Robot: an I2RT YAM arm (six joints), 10 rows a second.
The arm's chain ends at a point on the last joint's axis. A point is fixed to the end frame.
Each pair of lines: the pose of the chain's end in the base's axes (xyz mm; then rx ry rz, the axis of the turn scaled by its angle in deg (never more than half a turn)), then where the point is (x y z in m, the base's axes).
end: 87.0 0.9 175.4 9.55 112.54 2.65
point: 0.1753 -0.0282 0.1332
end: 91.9 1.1 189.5 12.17 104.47 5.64
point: 0.1848 -0.0276 0.1583
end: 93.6 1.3 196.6 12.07 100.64 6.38
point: 0.1884 -0.0271 0.1715
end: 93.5 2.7 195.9 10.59 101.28 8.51
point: 0.1892 -0.0217 0.1698
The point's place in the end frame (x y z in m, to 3 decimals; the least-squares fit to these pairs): 0.001 -0.025 0.099
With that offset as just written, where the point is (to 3 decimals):
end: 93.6 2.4 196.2 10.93 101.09 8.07
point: 0.189 -0.023 0.170
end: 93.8 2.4 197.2 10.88 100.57 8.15
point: 0.190 -0.023 0.172
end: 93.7 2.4 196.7 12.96 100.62 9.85
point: 0.189 -0.023 0.170
